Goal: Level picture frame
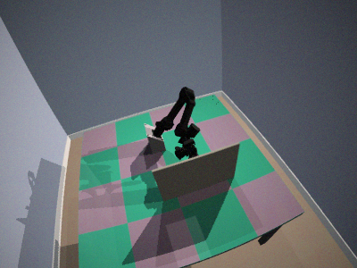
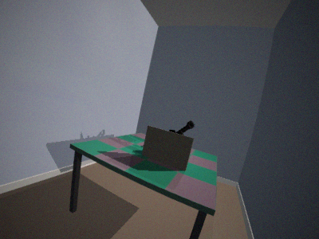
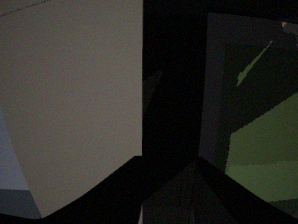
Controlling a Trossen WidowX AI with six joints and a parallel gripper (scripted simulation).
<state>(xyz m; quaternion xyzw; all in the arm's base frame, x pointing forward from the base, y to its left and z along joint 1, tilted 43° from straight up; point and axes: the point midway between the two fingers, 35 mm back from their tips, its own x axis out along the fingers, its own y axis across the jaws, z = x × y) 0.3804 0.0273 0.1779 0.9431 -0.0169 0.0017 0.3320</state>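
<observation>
Right now my gripper tip is 10 mm short of the picture frame and 50 mm above it. Also, from my gripper tip: wall panel 20 mm ahead, 60 mm below.
</observation>
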